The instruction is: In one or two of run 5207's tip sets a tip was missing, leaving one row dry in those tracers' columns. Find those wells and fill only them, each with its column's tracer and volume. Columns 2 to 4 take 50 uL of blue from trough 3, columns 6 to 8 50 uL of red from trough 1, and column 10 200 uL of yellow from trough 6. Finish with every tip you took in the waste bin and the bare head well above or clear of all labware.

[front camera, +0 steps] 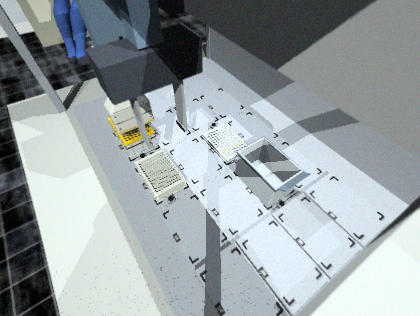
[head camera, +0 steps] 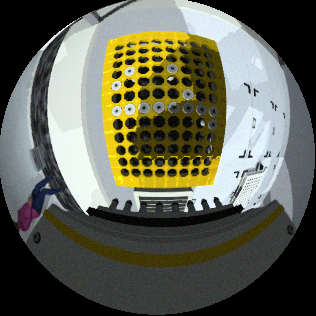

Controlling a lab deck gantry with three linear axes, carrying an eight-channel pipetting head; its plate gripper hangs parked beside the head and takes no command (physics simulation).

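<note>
The yellow tip rack (front camera: 132,136) (head camera: 108,102) stands at the left back. In the head camera it holds one full row of tips and several scattered tips; its other holes look dark. The pale lower part of the pipetting head (front camera: 129,118) is low over the rack. Its channel ends (head camera: 158,207) show as short dark studs, with no tips seen on them. The trough block (front camera: 161,172) (head camera: 162,191) is beside the rack. The white well plate (front camera: 224,141) (head camera: 248,187) has a faint yellow line; single wells cannot be told. The waste bin (front camera: 291,181) adjoins it. My parked gripper (front camera: 165,138) is open and empty.
The gripper's two long fingers hang down close to the rack and the trough block. Deck position marks run across the front and right of the deck. A person in blue trousers (front camera: 70,27) stands behind the deck; a figure in a pink top (head camera: 26,212) shows at lower left.
</note>
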